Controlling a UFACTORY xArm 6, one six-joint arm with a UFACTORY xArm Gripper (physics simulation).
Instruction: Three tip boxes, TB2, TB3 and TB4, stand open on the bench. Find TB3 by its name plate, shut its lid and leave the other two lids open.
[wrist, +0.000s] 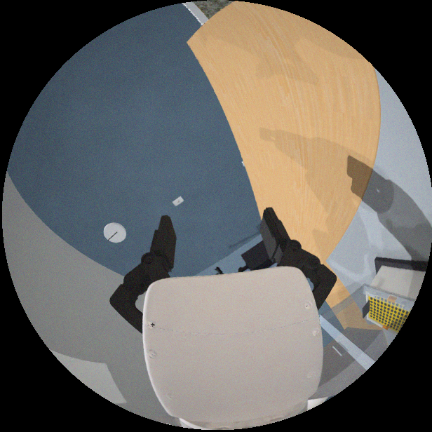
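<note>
My gripper (217, 222) is open, its two black fingers wide apart with nothing between them. An open tip box (389, 314) with a yellow grid of tips shows at the lower right edge of the wrist view, well to the right of the fingers. A pale panel with a dark edge stands beside it; I cannot tell whether it is this box's lid. No name plate can be read, so I cannot tell which box this is. The other two boxes cannot be made out; the pale gripper body hides the lower middle of the view.
A wooden surface (300, 100) curves down the right side, with the arm's shadow on it. A large blue surface (110, 110) lies to the left. It bears a round white disc (115, 233) and a small white plate (178, 201). A dark block (254, 256) shows by the right finger.
</note>
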